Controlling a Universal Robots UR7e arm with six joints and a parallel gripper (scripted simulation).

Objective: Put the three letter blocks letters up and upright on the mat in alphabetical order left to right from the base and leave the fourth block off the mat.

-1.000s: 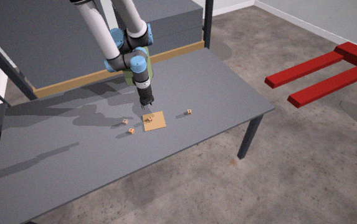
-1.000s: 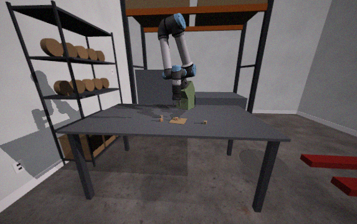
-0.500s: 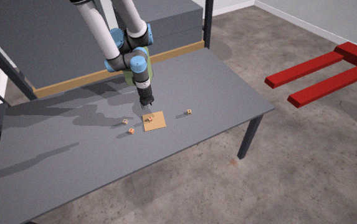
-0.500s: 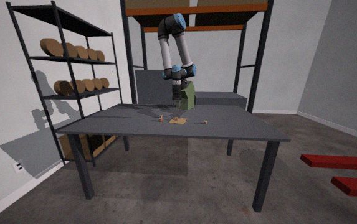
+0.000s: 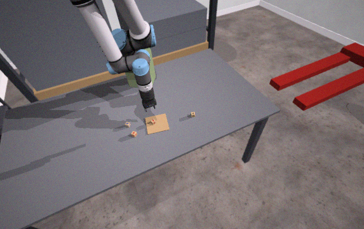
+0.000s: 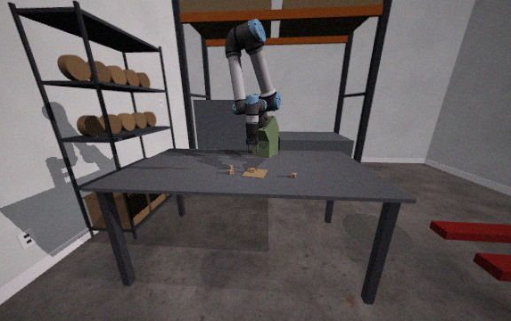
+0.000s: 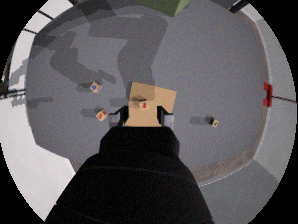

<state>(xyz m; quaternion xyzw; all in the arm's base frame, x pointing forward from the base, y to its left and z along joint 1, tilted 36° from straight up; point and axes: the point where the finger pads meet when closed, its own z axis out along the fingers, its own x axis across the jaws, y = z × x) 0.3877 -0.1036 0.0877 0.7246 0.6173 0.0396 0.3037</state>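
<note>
Now: hand 15 cm above the tan mat, 2 cm short of it and 1 cm to the right of it.
</note>
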